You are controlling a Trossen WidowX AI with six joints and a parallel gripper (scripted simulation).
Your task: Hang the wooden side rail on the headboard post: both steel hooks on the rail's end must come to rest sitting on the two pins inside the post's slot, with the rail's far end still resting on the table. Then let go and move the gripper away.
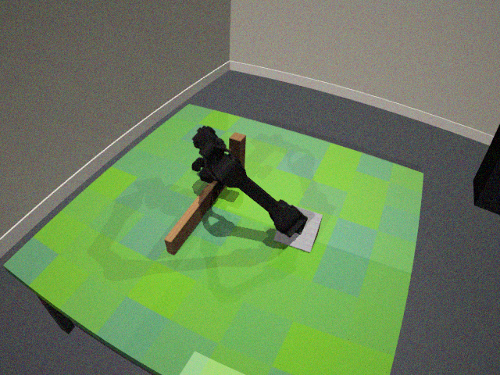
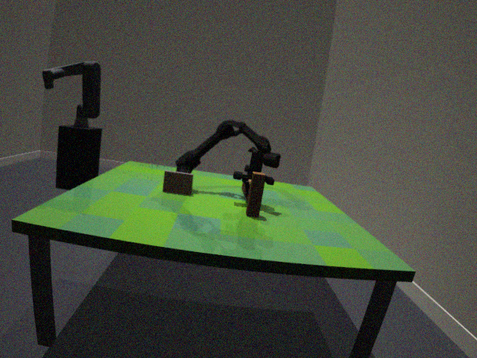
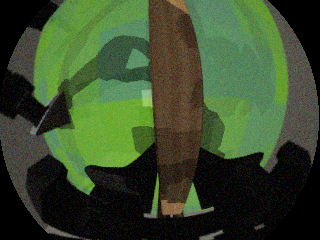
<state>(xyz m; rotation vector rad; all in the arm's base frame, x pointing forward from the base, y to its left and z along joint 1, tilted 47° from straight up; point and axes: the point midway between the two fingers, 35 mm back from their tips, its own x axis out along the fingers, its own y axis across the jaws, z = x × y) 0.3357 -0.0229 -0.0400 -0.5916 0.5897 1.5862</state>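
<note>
The headboard post lies 16 cm to the right of my gripper tip, 4 cm above it and 1 cm ahead of it.
</note>
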